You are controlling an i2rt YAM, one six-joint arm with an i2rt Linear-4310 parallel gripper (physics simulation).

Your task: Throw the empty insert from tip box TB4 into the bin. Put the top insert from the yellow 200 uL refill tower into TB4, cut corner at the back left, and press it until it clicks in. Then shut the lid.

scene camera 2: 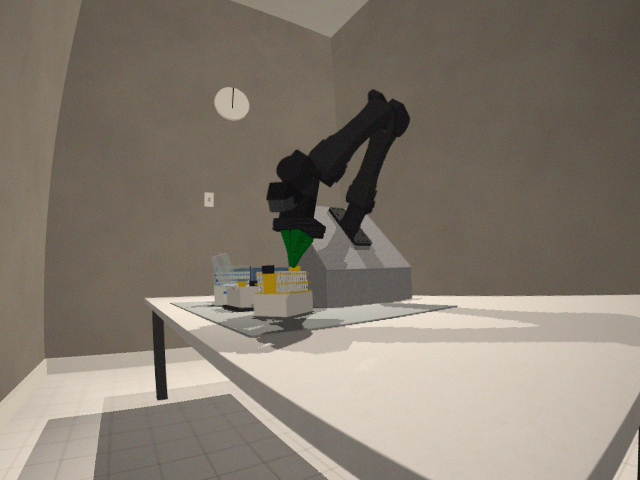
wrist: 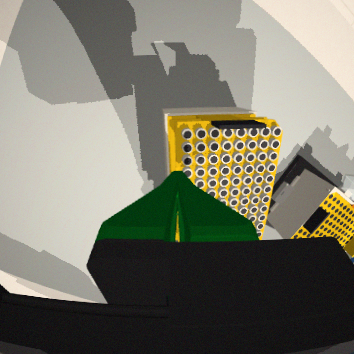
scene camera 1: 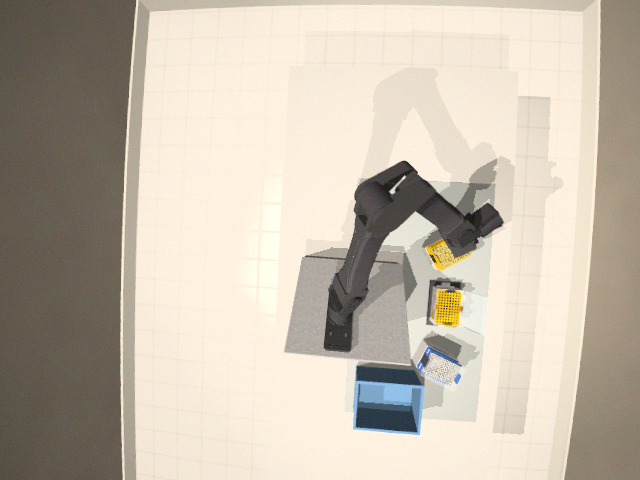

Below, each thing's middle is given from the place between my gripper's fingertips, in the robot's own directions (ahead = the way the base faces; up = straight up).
Scene:
Now: the blue-and-white tip box (scene camera 1: 432, 362) 430 mm to the right of my hand and 40 mm below it. Also, from my hand: blue bin (scene camera 1: 386, 400) 160 mm behind, 560 mm to the right, 40 mm below.

